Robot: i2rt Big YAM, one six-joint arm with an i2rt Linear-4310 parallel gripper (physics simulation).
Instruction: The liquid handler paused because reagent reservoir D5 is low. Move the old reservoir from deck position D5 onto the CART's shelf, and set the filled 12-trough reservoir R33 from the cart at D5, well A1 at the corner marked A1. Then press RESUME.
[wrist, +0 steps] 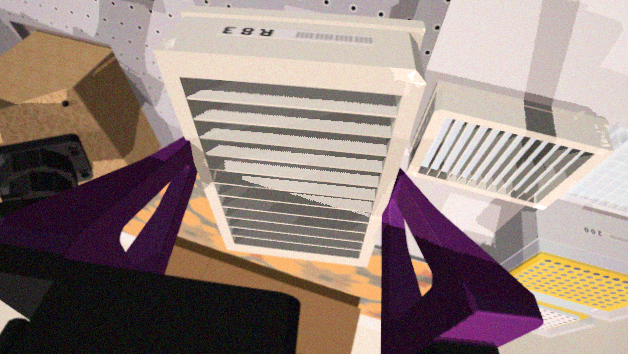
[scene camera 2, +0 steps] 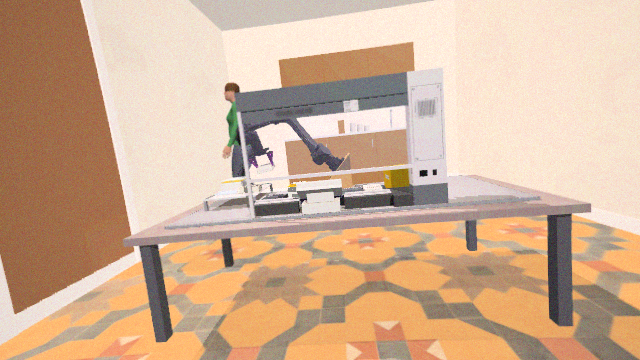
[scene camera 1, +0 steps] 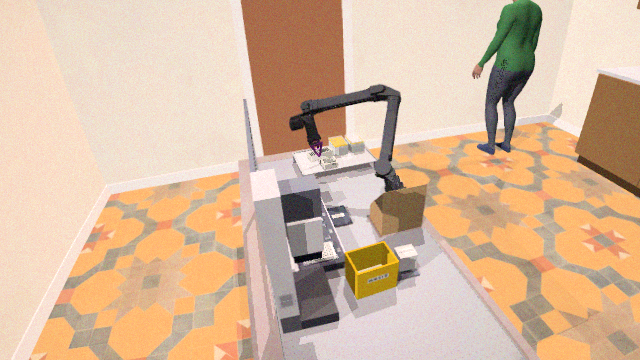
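Pixels of known places: gripper, fingertip midpoint: (wrist: pixel 296 159) (scene camera 2: pixel 265 167) (scene camera 1: pixel 318 154); arm's base at its link origin: (wrist: pixel 38 163) (scene camera 1: pixel 396 194).
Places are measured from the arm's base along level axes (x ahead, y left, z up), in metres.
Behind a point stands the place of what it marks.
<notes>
My gripper (scene camera 1: pixel 318 152) @(x 0.315, y -0.362, z 0.057 m) (scene camera 2: pixel 263 164) @(x 0.315, y -0.362, z 0.057 m) (wrist: pixel 296 159) @(x 0.315, y -0.362, z 0.057 m), with purple fingers, is shut on a cream trough reservoir (scene camera 2: pixel 265 169) @(x 0.366, y -0.342, z 0.050 m) (wrist: pixel 300 65) @(x 0.369, y -0.357, z 0.062 m), whose upside-down label reads R83 in the wrist view. One finger is at each long side, and the reservoir is held up in the air near the cart (scene camera 1: pixel 305 168) @(x 0.388, y -0.473, z -0.083 m) (scene camera 2: pixel 215 203) (wrist: pixel 485 35) @(x 0.327, y -0.446, z -0.083 m). A second cream reservoir (scene camera 1: pixel 328 163) @(x 0.256, y -0.446, z -0.051 m) (wrist: pixel 505 160) @(x 0.253, y -0.514, z -0.059 m) with pale troughs sits on the cart; its label cannot be read. The liquid handler (scene camera 1: pixel 270 200) @(x 0.491, y 0.529, z 0.400 m) (scene camera 2: pixel 425 135) @(x 0.541, y 0.457, z 0.148 m) stands on the table. Position D5, its A1 mark and the RESUME button cannot be made out.
Yellow-topped tip boxes (scene camera 1: pixel 338 144) @(x 0.175, y -0.601, z -0.013 m) (wrist: pixel 575 280) @(x 0.193, y -0.630, z -0.013 m) and a clear plate (wrist: pixel 602 172) @(x 0.268, y -0.592, z -0.072 m) are on the cart. A yellow waste bin (scene camera 1: pixel 372 275) @(x 0.205, y 0.417, z -0.035 m) (scene camera 2: pixel 396 178) @(x 0.280, y 0.342, z -0.062 m) and a brown angled board (scene camera 1: pixel 402 212) @(x -0.010, y 0.074, z -0.047 m) (wrist: pixel 55 65) @(x 0.099, y 0.000, z -0.098 m) stand on the table. A person (scene camera 1: pixel 517 40) (scene camera 2: pixel 232 125) stands beyond the table.
</notes>
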